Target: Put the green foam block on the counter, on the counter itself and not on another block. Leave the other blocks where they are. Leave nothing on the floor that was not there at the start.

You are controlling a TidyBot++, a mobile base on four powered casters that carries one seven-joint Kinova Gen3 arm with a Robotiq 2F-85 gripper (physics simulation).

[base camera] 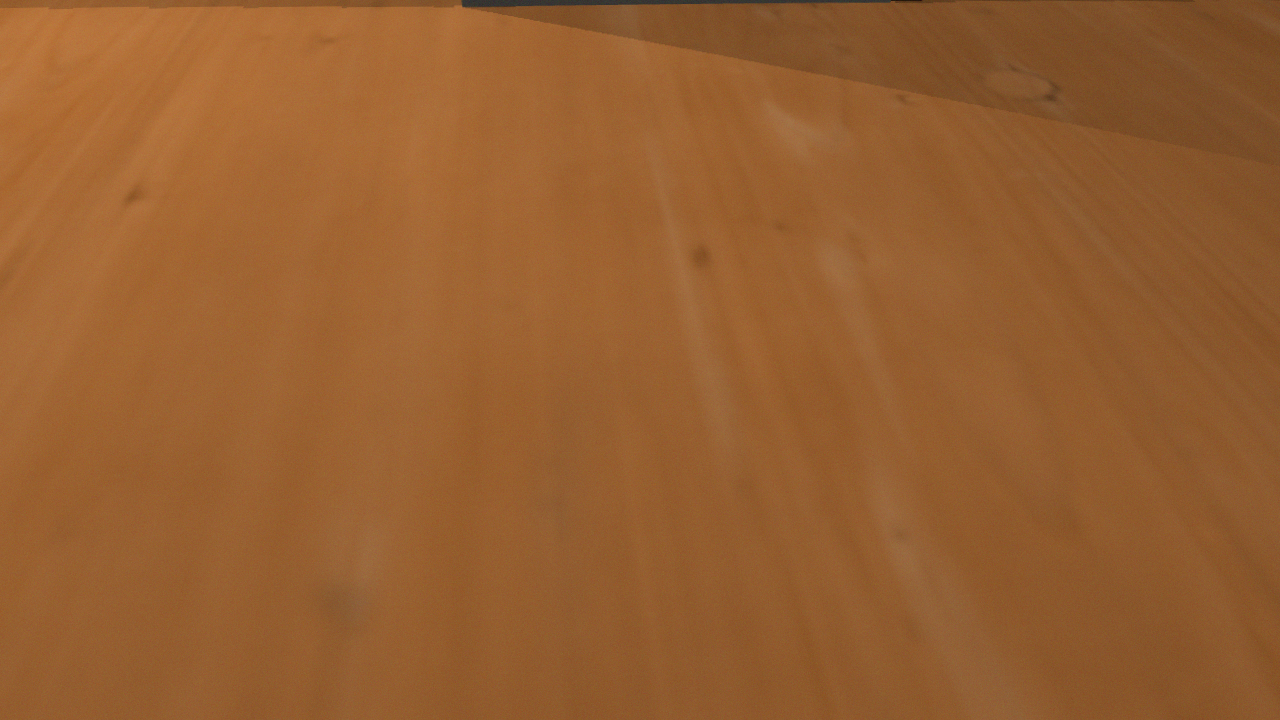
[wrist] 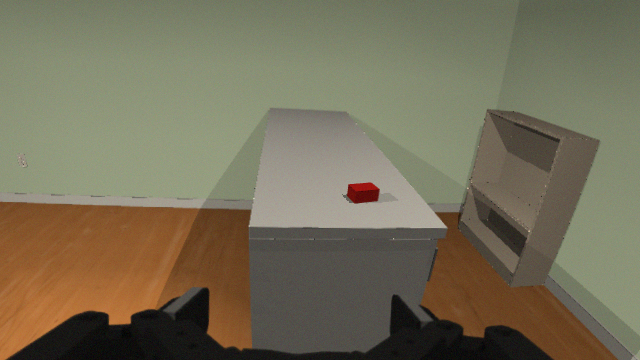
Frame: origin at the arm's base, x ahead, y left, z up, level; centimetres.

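Seen in the pictures: gripper, between the fingertips: (wrist: 300, 312).
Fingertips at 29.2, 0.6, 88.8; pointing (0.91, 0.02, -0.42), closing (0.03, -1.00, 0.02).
Note:
A point is followed by its place in that frame, as x, y, z.
The counter (wrist: 310, 160) {158.9, 3.1, 51.4} stands ahead in the wrist view, its narrow end towards me and its long top running away to the wall. Its dark base shows as a thin strip at the top edge of the base camera view. A red block (wrist: 363, 193) {119.5, -16.0, 54.8} lies on the counter top near the close end, right of the middle. The green foam block does not show in either view. My gripper (wrist: 300, 312) {29.2, 0.6, 88.8} is open, its two fingers wide apart with nothing between them, in front of the counter's near end.
A grey-brown shelf unit (wrist: 565, 200) {193.2, -155.5, 26.9} stands against the right wall, to the right of the counter and beyond a strip of floor. A wooden floor (base camera: 626, 358) {43.3, -0.9, -39.6} (wrist: 90, 250) {197.8, 153.8, -39.6} lies around the counter. A green wall (wrist: 150, 100) {270.4, 133.4, 53.0} stands behind it, with a socket at the far left.

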